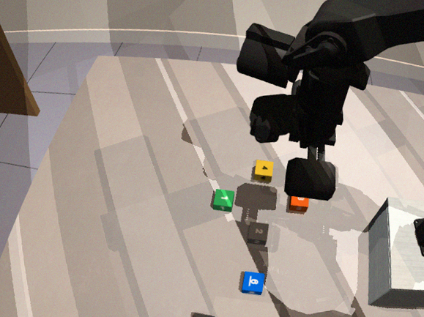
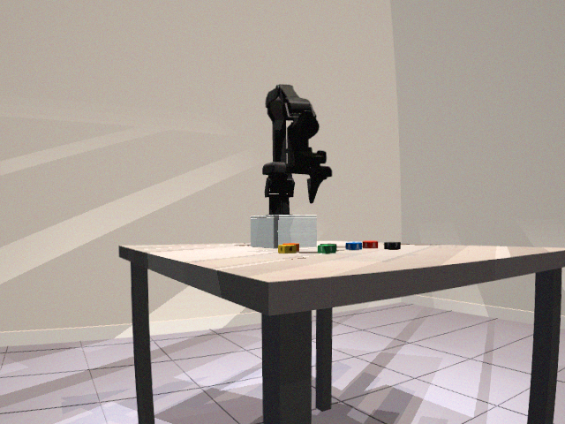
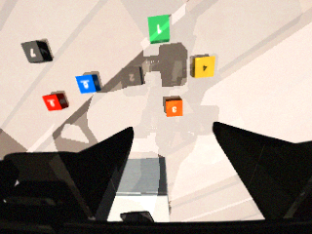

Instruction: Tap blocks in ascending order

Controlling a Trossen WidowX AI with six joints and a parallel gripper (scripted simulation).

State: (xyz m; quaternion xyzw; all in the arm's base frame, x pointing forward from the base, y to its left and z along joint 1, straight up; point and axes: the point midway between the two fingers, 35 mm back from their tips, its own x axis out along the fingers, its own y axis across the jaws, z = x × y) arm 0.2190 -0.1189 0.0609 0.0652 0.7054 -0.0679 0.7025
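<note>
My gripper tip is 12 cm short of the green block marked 1, 12 cm above it and 2 cm to the left of it. Round my gripper tip: grey block marked 2: 12 cm below, 6 cm ahead, 5 cm to the left; then orange block marked 3: 12 cm below, 2 cm behind, 1 cm to the right; then yellow block marked 4: 12 cm below, 8 cm to the right, 4 cm ahead.
</note>
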